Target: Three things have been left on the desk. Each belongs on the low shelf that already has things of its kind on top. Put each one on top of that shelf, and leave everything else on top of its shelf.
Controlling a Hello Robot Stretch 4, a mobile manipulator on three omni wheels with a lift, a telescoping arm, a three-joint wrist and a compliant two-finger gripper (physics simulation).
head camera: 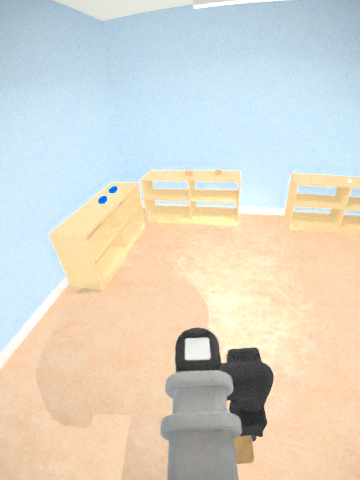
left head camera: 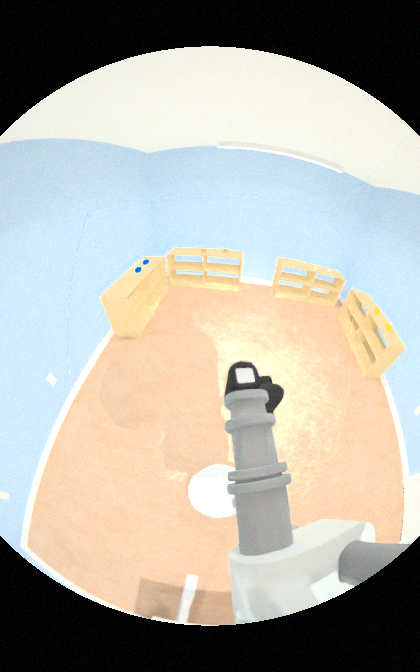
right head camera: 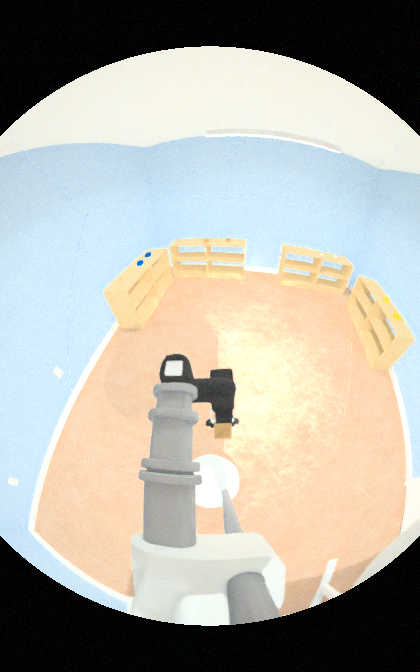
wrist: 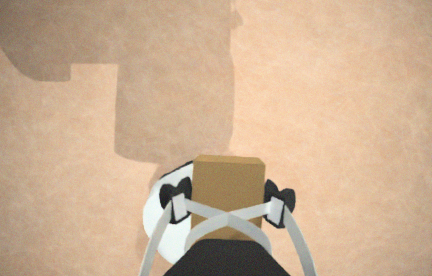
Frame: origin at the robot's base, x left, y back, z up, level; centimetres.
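Seen in the pictures: gripper, fingertip midpoint: (wrist: 227,193).
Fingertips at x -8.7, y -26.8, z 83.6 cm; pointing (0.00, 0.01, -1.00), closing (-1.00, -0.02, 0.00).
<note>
A point is followed by its place in that frame.
My gripper (right head camera: 222,422) (wrist: 227,193) @[x -8.7, y -26.8, z 83.6 cm] is shut on a brown block (head camera: 244,449) @[x -9.6, y -23.2, z 87.1 cm] (right head camera: 223,432) (wrist: 228,177) @[x -8.7, y -29.0, z 87.2 cm], held above the floor with a black fingertip at each side. The back-left low shelf (head camera: 165,176) @[x 28.6, y -300.9, z 58.2 cm] (left head camera: 186,251) bears two small brown things (head camera: 188,173) @[x -0.3, y -295.3, z 62.0 cm] (head camera: 218,172) @[x -36.8, y -293.4, z 61.9 cm]. The left shelf (head camera: 75,257) @[x 102.0, y -169.4, z 35.3 cm] (right head camera: 120,307) bears two blue pieces (head camera: 102,200) @[x 87.9, y -228.6, z 61.8 cm] (head camera: 113,189) @[x 83.8, y -257.6, z 61.9 cm]. The back-right shelf (head camera: 320,179) @[x -154.0, y -267.4, z 58.2 cm] bears small white things (head camera: 350,181) @[x -185.4, y -256.0, z 59.5 cm] (right head camera: 321,254). The far-right shelf (left head camera: 389,356) (right head camera: 396,351) bears two yellow pieces (left head camera: 378,311) (left head camera: 388,326). The desk top does not show.
The shelves stand along the blue walls, across the floor (head camera: 280,300) @[x -73.0, y -145.5, z -2.7 cm] from me. A gap separates the two back shelves. My round white base (left head camera: 212,492) (right head camera: 220,480) shows below the arm (left head camera: 260,500) (right head camera: 170,510). A white bar (left head camera: 188,592) shows at the lower edge of the left head view.
</note>
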